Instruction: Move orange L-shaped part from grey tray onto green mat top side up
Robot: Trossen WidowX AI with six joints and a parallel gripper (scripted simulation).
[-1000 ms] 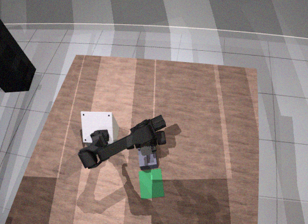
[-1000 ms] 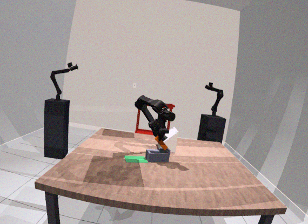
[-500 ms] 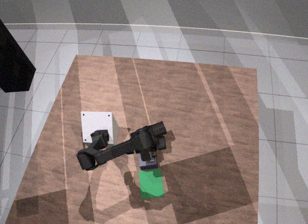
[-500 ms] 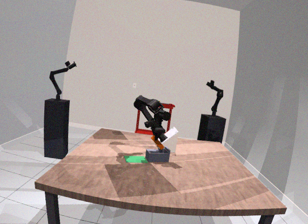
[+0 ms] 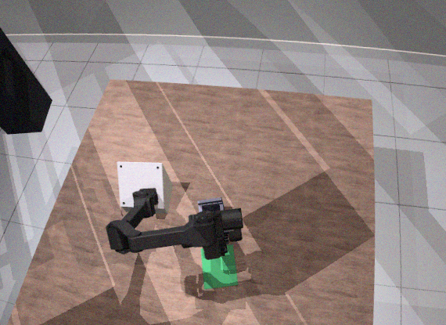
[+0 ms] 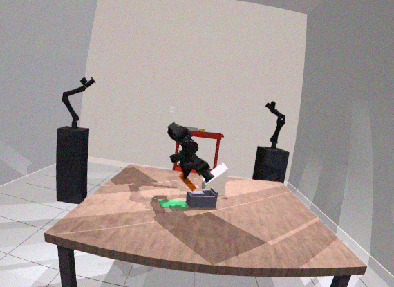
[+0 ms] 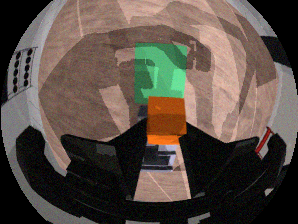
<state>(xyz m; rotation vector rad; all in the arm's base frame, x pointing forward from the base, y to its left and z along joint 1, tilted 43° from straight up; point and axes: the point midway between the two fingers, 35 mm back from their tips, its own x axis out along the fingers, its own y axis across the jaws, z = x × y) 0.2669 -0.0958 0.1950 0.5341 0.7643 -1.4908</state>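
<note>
The green mat is 17 cm below my gripper tip and 4 cm to the right of it. From my gripper tip the other things lie so: orange L-shaped part (3 cm to the left, 3 cm below, 2 cm behind).
</note>
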